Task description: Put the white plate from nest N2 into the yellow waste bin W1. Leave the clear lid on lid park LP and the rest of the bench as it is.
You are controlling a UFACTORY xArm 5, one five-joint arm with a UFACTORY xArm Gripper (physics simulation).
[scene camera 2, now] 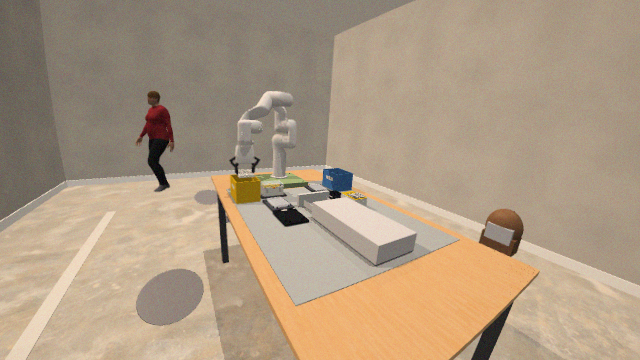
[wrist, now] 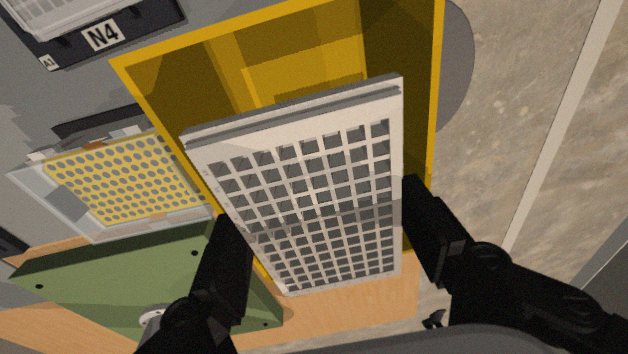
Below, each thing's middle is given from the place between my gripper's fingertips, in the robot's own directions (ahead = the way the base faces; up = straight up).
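There's the white plate (wrist: 314, 184), and it's 10 mm behind my hand.
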